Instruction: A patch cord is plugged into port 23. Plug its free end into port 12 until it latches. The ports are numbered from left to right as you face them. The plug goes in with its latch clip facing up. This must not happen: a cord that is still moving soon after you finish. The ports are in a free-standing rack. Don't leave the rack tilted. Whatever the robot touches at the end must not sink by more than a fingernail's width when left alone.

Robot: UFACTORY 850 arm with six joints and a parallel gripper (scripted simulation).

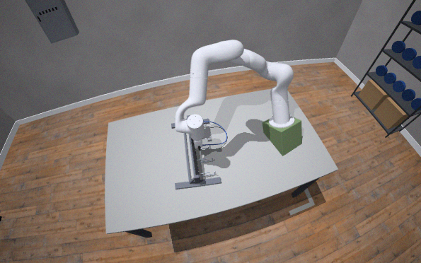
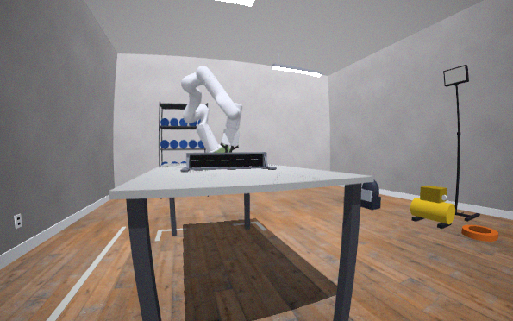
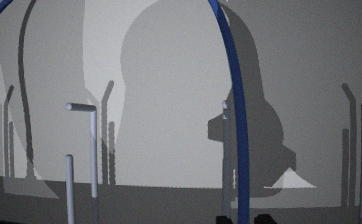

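My hand is 2 cm short of the plug and 1 cm above it.
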